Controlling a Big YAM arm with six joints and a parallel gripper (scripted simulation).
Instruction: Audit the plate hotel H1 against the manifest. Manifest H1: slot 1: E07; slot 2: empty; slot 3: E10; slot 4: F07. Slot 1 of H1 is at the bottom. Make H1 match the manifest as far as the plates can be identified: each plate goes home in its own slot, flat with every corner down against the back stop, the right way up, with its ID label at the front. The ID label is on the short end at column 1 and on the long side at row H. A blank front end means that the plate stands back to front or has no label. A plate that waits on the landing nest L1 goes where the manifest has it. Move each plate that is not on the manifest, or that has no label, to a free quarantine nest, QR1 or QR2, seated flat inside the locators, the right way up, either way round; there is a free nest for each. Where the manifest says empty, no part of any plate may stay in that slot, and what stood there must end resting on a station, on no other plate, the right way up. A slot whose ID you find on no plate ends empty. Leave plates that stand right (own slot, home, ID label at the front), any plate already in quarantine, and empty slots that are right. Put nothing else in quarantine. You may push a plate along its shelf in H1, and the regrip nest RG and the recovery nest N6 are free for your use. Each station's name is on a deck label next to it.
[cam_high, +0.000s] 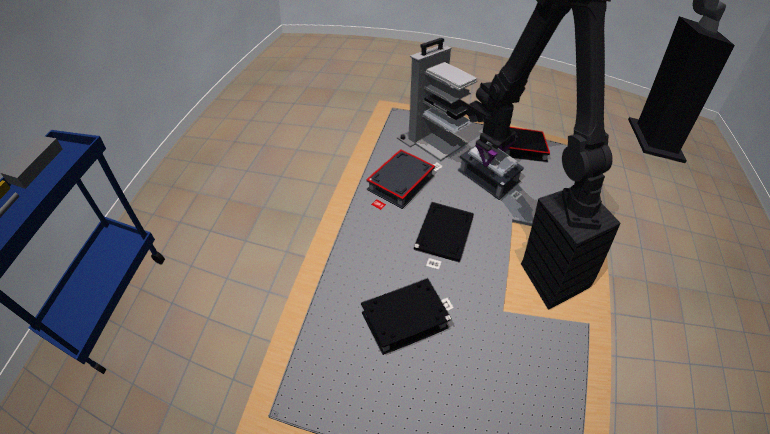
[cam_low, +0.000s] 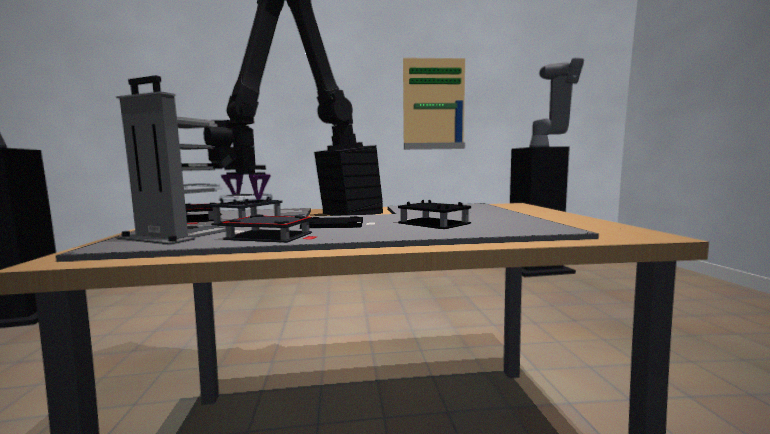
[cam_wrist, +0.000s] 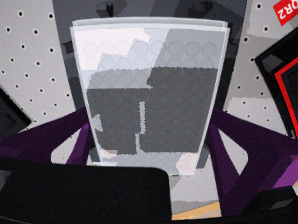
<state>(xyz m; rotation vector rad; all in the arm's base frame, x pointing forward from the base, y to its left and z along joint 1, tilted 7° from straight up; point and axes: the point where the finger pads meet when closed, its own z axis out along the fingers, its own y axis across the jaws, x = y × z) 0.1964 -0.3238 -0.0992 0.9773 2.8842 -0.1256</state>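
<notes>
Right now the regrip nest is 20 mm below my hand. Round my hand: RG label 80 mm behind, 60 mm to the left, 80 mm below; then QR2 label 20 mm behind, 160 mm to the right, 80 mm below; then H1 deck label 170 mm ahead, 10 mm to the right, 80 mm below.
</notes>
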